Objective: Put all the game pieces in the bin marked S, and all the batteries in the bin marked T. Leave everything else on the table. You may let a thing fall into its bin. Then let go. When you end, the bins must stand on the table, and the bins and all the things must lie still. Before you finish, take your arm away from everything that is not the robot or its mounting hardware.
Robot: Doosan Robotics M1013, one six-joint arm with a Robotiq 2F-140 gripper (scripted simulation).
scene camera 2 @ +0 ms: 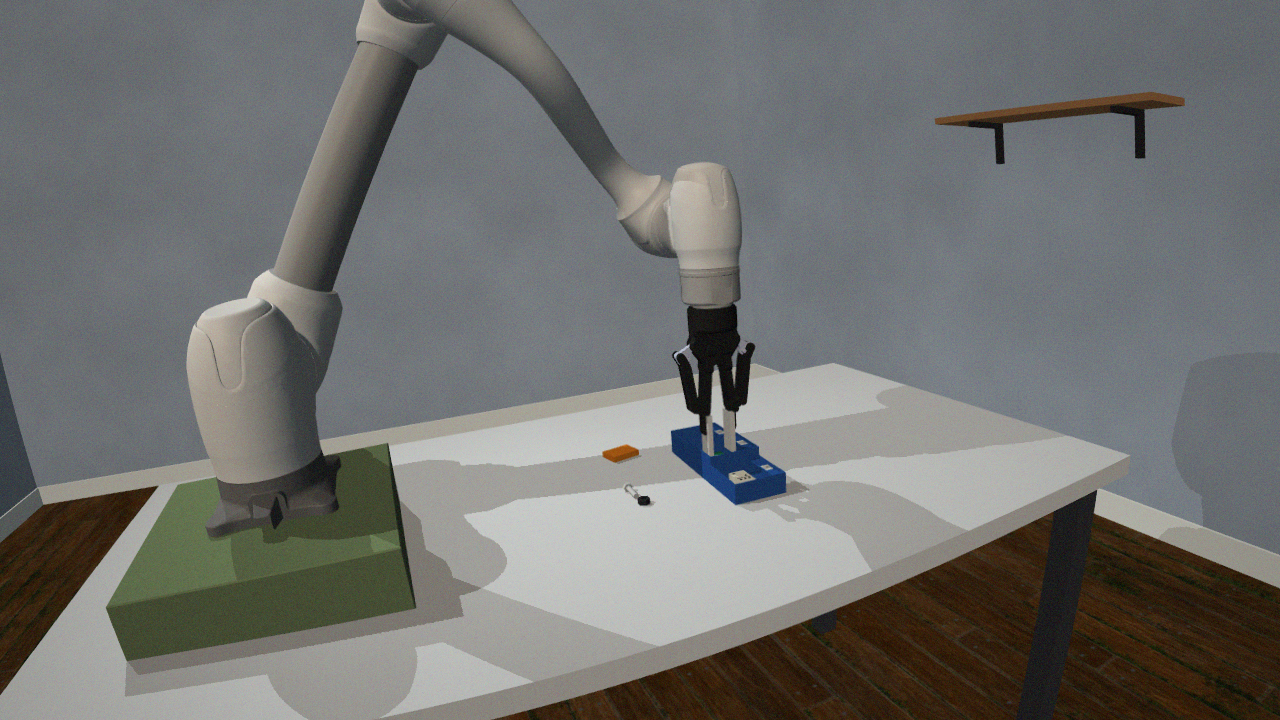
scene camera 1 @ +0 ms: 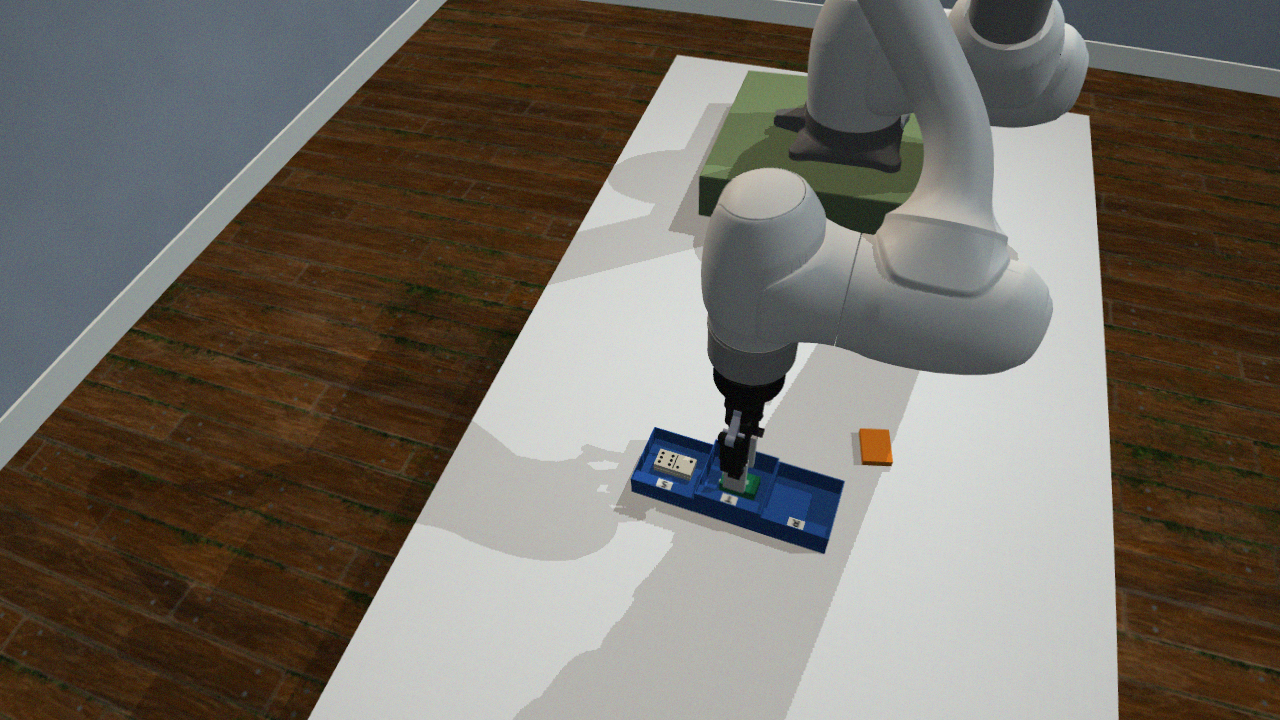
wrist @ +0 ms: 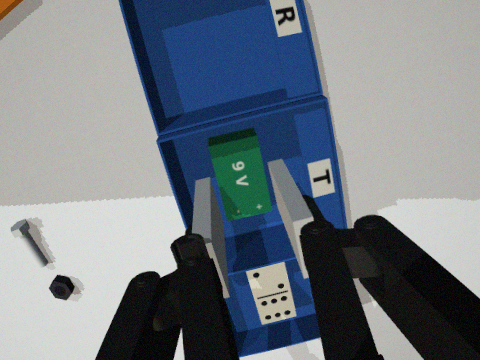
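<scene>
In scene camera 2 I see my gripper [scene camera 2: 719, 451]. Scene camera 1 shows my gripper too [scene camera 1: 738, 474], and there I also find an orange block [scene camera 1: 875, 446] and a cream domino [scene camera 1: 666, 460]. The wrist view gives me a green battery [wrist: 236, 157], with my gripper visible there as well [wrist: 244, 192].
</scene>
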